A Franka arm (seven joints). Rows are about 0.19 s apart.
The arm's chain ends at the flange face. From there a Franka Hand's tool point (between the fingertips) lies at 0.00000 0.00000 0.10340 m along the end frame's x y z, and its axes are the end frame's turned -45 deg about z.
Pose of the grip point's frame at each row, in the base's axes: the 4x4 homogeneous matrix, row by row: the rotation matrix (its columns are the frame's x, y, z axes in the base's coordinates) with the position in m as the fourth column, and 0 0 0 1 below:
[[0.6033 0.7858 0.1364 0.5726], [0.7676 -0.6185 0.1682 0.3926], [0.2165 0.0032 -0.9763 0.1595], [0 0 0 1]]
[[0.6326 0.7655 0.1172 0.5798], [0.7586 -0.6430 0.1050 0.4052], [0.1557 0.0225 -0.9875 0.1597], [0 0 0 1]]
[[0.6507 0.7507 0.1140 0.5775], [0.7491 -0.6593 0.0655 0.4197], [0.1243 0.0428 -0.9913 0.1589], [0 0 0 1]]
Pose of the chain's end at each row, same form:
[[0.9822 0.1290 0.1364 0.5585], [0.1054 -0.9801 0.1682 0.3752], [0.1554 -0.1508 -0.9763 0.2604], [0 0 0 1]]
[[0.9886 0.0940 0.1172 0.5677], [0.0817 -0.9911 0.1050 0.3943], [0.1260 -0.0942 -0.9875 0.2618], [0 0 0 1]]
[[0.9909 0.0707 0.1140 0.5657], [0.0635 -0.9959 0.0655 0.4129], [0.1182 -0.0576 -0.9913 0.2614], [0 0 0 1]]

